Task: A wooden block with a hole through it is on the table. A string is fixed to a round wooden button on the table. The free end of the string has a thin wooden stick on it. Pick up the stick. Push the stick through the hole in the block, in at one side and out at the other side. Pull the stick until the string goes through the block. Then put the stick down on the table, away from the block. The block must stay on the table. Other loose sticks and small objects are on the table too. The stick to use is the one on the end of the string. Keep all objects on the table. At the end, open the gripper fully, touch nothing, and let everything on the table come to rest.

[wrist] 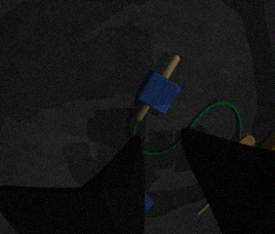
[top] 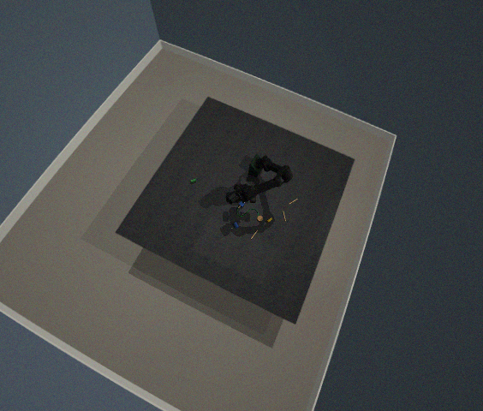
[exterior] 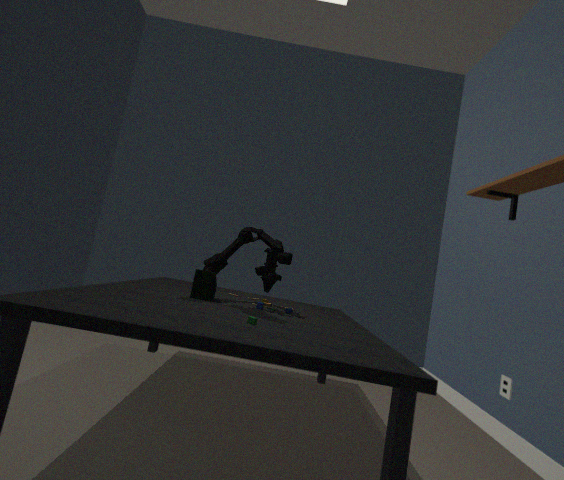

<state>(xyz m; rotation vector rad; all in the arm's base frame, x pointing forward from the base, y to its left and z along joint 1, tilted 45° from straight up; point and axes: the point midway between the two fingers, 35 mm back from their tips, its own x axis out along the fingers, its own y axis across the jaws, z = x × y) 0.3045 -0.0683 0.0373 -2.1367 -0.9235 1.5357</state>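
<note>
Now: the blue block 20 mm behind my gripper tip, 10 mm to the left of it and 70 mm below it. Round my gripper tip: thin wooden stick: 70 mm below; yellow piece: 30 mm ahead, 220 mm to the left, 80 mm below; round wooden button: 40 mm ahead, 160 mm to the left, 80 mm below.
</note>
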